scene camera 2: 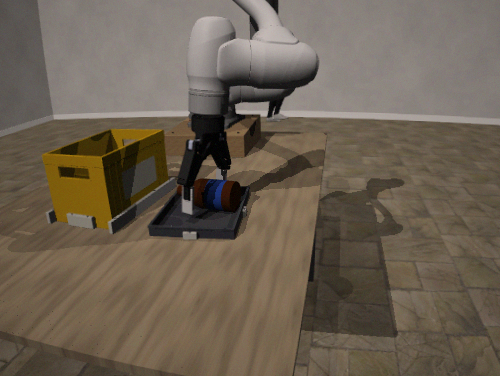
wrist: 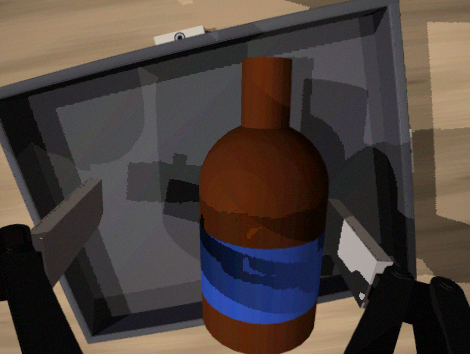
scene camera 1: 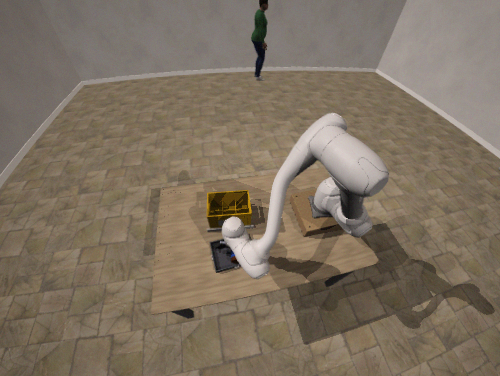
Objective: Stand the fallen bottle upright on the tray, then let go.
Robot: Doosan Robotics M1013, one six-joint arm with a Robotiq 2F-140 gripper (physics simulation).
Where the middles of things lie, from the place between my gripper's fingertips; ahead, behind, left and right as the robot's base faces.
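Of the things named here, the brown bottle [scene camera 2: 224, 195] is the nearest to my gripper, going by their middles. My gripper is 1 cm to the left of the bottle, 3 cm past it and 1 cm below it. The pale rail [scene camera 2: 126, 216], for its part, is 17 cm to the right of my hand, 2 cm ahead of it and 2 cm below it.
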